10 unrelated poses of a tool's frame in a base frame.
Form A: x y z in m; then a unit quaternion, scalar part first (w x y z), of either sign.
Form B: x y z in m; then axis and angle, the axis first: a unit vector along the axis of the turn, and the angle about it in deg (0 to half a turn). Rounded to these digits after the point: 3 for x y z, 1 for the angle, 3 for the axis.
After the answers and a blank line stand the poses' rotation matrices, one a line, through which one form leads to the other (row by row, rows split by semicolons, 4 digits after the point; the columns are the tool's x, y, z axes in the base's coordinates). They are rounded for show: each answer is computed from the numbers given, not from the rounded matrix.
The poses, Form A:
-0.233 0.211 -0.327 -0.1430 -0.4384 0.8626 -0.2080
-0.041 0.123 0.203 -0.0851 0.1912 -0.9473 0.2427
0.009 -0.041 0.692 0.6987 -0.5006 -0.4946 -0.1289
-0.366 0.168 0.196 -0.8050 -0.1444 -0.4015 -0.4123
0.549 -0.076 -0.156 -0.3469 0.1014 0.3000 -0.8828
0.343 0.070 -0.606 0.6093 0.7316 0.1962 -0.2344
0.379 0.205 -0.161 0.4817 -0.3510 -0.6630 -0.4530
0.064 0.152 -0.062 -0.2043 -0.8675 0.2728 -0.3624
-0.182 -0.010 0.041 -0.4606 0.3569 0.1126 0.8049
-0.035 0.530 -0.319 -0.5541 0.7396 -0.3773 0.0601
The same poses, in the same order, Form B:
-0.233 0.211 -0.327 0.443 -0.872 0.210 163.6
-0.041 0.123 0.203 -0.192 0.951 -0.244 170.2
0.009 -0.041 0.692 -0.700 -0.691 -0.180 91.4
-0.366 0.168 0.196 0.243 0.677 0.695 72.8
0.549 -0.076 -0.156 -0.108 -0.320 0.941 139.4
0.343 0.070 -0.606 0.923 0.247 -0.296 104.9
0.379 0.205 -0.161 -0.401 -0.757 -0.517 122.4
0.064 0.152 -0.062 0.886 -0.279 0.370 156.4
-0.182 -0.010 0.041 -0.402 -0.127 -0.907 125.2
-0.035 0.530 -0.319 -0.888 0.453 -0.072 112.7

-0.5747 -0.8158 -0.0643; -0.6968 0.5291 -0.4842; 0.4291 -0.2335 -0.8726
-0.9124 -0.3209 0.2540; -0.4035 0.8091 -0.4272; -0.0684 -0.4923 -0.8677
0.4775 0.6753 -0.5621; 0.3151 0.4656 0.8270; 0.8202 -0.5720 0.0096
0.3377 -0.5478 0.7654; 0.7797 0.6183 0.0986; -0.5273 0.5635 0.6359
-0.7387 -0.5517 -0.3872; 0.6734 -0.5793 -0.4593; 0.0291 -0.6001 0.7994
0.8131 0.5728 -0.1039; 0.0014 -0.1805 -0.9836; -0.5821 0.7996 -0.1476
-0.2895 0.9018 -0.3207; 0.0290 0.3432 0.9388; 0.9567 0.2625 -0.1255
0.5885 -0.6214 0.5173; -0.3252 -0.7677 -0.5522; 0.7402 0.1567 -0.6539
-0.3210 0.8218 0.4708; -0.6611 -0.5504 0.5100; 0.6782 -0.1475 0.7199
0.7081 -0.4915 0.5070; -0.6247 -0.1012 0.7743; -0.3292 -0.8650 -0.3787

